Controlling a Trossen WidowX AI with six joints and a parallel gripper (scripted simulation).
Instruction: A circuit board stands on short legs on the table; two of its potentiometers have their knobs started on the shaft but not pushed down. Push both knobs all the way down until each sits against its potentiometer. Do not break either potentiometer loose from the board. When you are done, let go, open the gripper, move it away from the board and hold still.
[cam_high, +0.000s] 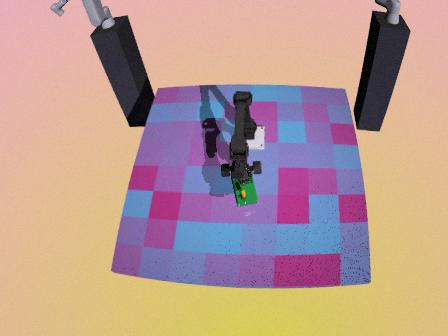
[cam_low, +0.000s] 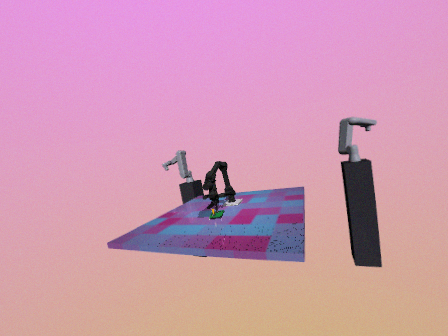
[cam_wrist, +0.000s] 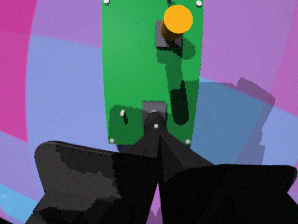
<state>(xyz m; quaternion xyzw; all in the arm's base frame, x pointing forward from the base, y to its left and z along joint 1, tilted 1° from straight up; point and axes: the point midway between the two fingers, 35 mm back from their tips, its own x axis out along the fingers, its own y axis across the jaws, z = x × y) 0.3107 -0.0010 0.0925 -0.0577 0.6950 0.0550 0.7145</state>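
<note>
Now: the black knob 10 mm below my gripper tip. Also, from my gripper tip: orange knob 80 mm ahead, 10 mm to the left, 20 mm below.
</note>
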